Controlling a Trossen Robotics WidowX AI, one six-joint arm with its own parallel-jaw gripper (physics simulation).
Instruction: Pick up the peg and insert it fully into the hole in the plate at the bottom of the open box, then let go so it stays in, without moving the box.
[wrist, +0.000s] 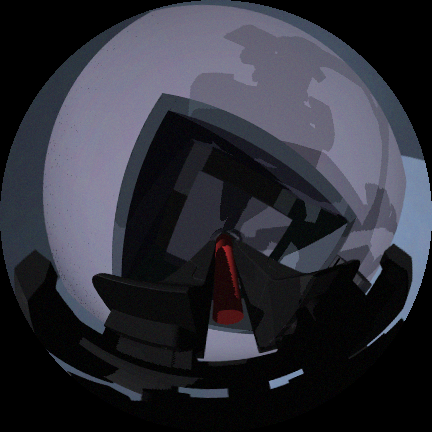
Observation:
In view: my gripper (223, 245), a box (180, 136) and a plate (213, 206).

